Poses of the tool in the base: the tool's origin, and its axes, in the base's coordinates. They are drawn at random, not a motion.
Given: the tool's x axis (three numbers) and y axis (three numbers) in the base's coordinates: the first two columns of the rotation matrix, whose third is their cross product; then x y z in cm.
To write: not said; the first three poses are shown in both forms.
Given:
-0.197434 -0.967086 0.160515 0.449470 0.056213 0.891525 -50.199 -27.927 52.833
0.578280 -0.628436 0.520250 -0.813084 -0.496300 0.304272 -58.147 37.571 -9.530
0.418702 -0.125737 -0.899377 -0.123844 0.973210 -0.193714 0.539 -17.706 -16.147
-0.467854 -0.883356 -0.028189 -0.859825 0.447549 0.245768 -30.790 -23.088 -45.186
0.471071 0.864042 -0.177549 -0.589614 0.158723 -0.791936 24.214 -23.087 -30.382
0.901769 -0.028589 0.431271 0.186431 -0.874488 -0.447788 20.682 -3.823 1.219
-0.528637 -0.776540 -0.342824 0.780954 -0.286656 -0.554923 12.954 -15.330 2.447
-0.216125 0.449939 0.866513 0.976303 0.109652 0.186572 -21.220 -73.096 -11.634
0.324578 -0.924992 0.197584 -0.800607 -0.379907 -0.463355 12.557 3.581 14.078
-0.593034 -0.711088 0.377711 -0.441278 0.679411 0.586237 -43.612 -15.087 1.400
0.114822 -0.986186 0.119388 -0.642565 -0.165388 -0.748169 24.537 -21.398 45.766
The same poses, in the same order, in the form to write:
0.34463 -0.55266 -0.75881 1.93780 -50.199 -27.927 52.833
0.87922 -0.44121 0.17974 2.60215 -58.147 37.571 -9.530
-0.20989 0.97772 -0.00103 1.16809 0.539 -17.706 -16.147
0.51390 -0.85031 -0.11350 3.03774 -30.790 -23.088 -45.186
-0.63851 -0.24065 0.73103 1.46358 24.214 -23.087 -30.382
-0.97350 -0.04317 -0.22459 2.64244 20.682 -3.823 1.219
0.00363 0.39788 -0.91743 2.12781 12.954 -15.330 2.447
-0.56444 -0.70790 -0.42459 2.47305 -21.220 -73.096 -11.634
-0.80952 0.54389 -0.22103 2.85636 12.557 3.581 14.078
0.34982 -0.90740 -0.23290 2.52380 -43.612 -15.087 1.400
-0.72246 0.60878 -0.32778 2.58987 24.537 -21.398 45.766

